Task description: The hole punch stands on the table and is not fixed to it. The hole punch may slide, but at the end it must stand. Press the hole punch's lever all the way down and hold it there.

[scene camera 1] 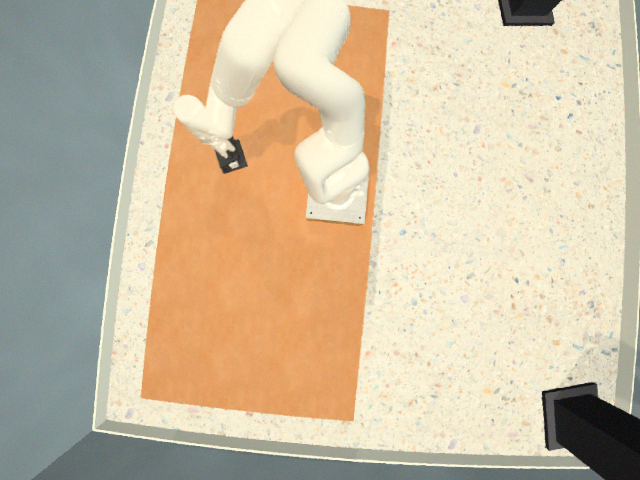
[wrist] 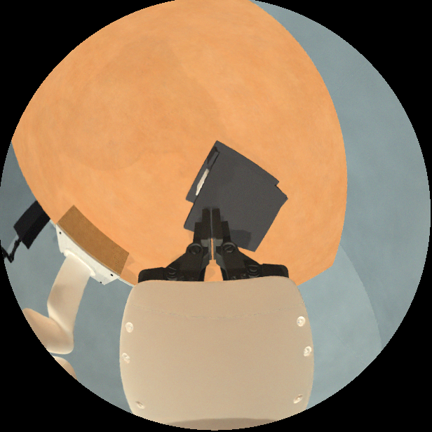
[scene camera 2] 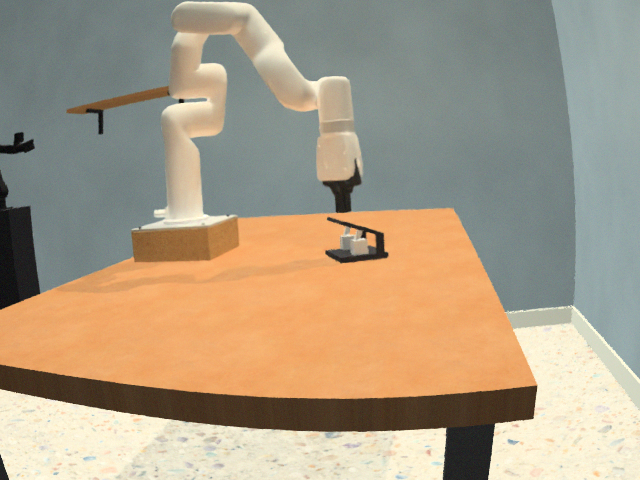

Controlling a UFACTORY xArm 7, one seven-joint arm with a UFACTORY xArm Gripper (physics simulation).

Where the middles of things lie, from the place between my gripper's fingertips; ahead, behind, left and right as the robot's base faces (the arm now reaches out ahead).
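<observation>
Hand 30 mm to the left of flat black lever (wrist: 249, 203), 20 mm short of it, 30 mm above it. Black hole punch (scene camera 2: 350, 250): 30 mm to the right of my hand, 20 mm ahead, 50 mm below.
</observation>
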